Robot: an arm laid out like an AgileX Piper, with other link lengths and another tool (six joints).
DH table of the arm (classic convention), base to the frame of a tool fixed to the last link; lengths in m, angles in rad. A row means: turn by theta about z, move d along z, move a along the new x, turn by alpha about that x. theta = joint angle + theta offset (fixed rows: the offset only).
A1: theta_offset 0  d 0.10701  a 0  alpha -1.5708
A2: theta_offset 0.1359  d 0  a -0.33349  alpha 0
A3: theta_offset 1.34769  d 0  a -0.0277  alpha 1.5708
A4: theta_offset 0  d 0.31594  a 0  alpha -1.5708
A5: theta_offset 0  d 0  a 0  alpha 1.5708
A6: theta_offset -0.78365  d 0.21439  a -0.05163  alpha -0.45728
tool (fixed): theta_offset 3.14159  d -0.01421  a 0  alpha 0
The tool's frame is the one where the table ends.
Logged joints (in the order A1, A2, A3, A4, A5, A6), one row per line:
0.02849, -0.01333, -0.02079, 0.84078, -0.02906, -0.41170
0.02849, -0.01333, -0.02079, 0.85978, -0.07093, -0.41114
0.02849, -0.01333, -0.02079, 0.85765, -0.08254, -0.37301
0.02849, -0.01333, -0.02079, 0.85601, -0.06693, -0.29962
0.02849, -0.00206, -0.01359, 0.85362, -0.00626, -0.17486
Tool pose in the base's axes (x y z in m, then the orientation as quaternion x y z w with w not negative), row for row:
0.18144, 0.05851, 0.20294, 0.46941, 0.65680, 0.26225, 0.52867
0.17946, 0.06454, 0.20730, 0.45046, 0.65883, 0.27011, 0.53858
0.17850, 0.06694, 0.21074, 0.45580, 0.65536, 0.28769, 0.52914
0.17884, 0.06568, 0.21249, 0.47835, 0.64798, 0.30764, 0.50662
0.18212, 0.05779, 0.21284, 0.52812, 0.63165, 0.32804, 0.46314
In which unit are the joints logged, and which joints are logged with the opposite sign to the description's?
The joints are logged in radians. Opposite sign: A3, A4.
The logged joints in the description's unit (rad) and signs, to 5 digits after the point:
0.02849, -0.01333, 0.02079, -0.84078, -0.02906, -0.41170
0.02849, -0.01333, 0.02079, -0.85978, -0.07093, -0.41114
0.02849, -0.01333, 0.02079, -0.85765, -0.08254, -0.37301
0.02849, -0.01333, 0.02079, -0.85601, -0.06693, -0.29962
0.02849, -0.00206, 0.01359, -0.85362, -0.00626, -0.17486

